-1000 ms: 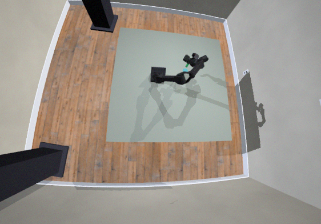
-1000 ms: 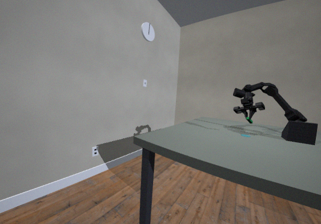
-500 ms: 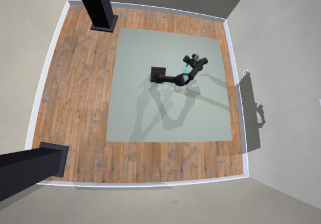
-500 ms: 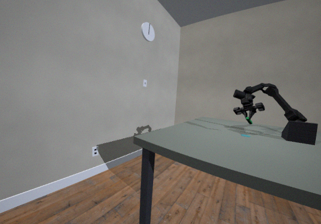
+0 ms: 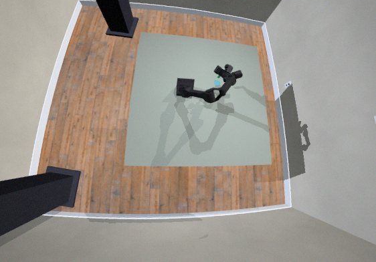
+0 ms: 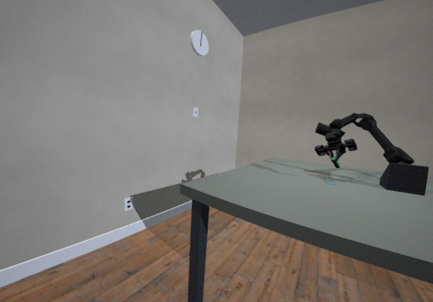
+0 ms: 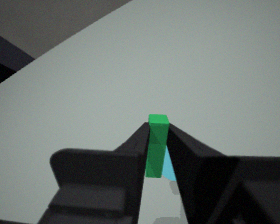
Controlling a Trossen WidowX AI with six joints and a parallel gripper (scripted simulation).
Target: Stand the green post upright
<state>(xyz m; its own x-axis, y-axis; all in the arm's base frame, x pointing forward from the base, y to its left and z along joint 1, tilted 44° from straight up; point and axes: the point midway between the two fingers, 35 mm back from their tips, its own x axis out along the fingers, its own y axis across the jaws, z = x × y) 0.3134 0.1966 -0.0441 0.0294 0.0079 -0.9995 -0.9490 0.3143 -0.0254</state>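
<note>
Right now my hand is 2 cm to the left of the cyan circle and 14 cm above it. The rest, counted from my hand: green post 1 cm behind, 1 cm to the left, 4 cm below.
</note>
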